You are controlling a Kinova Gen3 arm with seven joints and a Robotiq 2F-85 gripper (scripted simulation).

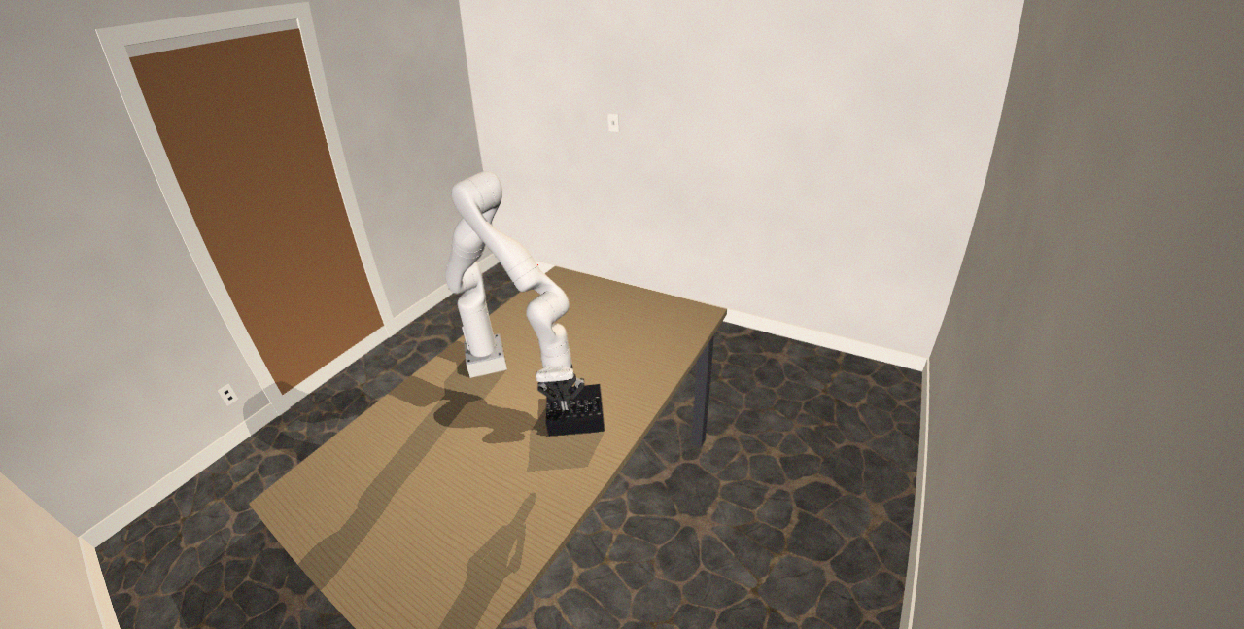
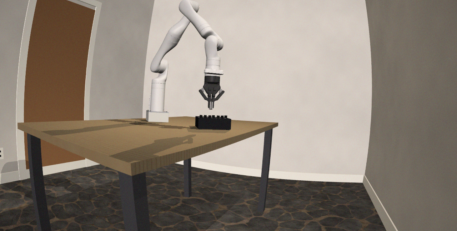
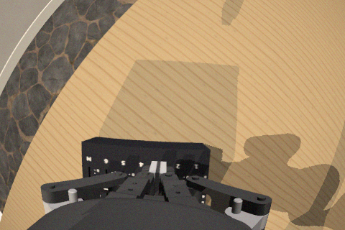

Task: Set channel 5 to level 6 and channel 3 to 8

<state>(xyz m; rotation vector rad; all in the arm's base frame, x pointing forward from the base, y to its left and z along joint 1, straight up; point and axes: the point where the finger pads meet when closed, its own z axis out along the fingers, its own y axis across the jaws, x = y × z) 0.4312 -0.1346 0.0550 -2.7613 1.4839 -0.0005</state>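
The channel 3 fader cap lies 10 mm behind my hand, 20 mm to the left of it and 50 mm below it. Also, from my hand: M fader cap 40 mm ahead, 100 mm to the left, 50 mm below; channel 4 fader cap 10 mm behind, 50 mm to the left, 50 mm below; channel 5 fader cap 20 mm ahead, 50 mm to the left, 50 mm below.
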